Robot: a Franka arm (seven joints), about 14 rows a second.
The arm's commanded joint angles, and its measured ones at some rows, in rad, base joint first. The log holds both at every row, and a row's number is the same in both.
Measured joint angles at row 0:
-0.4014, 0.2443, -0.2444, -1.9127, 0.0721, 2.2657, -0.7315
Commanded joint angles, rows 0 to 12:
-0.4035, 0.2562, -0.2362, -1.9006, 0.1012, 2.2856, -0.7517
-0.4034, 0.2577, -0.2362, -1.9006, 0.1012, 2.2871, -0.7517
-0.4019, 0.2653, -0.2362, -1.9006, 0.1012, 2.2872, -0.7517
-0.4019, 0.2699, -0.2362, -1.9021, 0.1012, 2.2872, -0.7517
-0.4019, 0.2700, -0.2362, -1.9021, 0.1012, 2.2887, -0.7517
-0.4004, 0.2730, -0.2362, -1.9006, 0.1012, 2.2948, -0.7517
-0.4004, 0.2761, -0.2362, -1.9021, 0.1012, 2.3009, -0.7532
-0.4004, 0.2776, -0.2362, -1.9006, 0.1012, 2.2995, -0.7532
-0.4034, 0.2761, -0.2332, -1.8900, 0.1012, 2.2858, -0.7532
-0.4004, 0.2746, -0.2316, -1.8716, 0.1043, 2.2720, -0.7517
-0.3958, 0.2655, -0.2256, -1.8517, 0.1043, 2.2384, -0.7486
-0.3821, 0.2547, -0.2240, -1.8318, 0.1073, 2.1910, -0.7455
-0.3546, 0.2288, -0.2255, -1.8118, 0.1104, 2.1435, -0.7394
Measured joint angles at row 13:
-0.3899, 0.2614, -0.2238, -1.8502, 0.0796, 2.2267, -0.7323
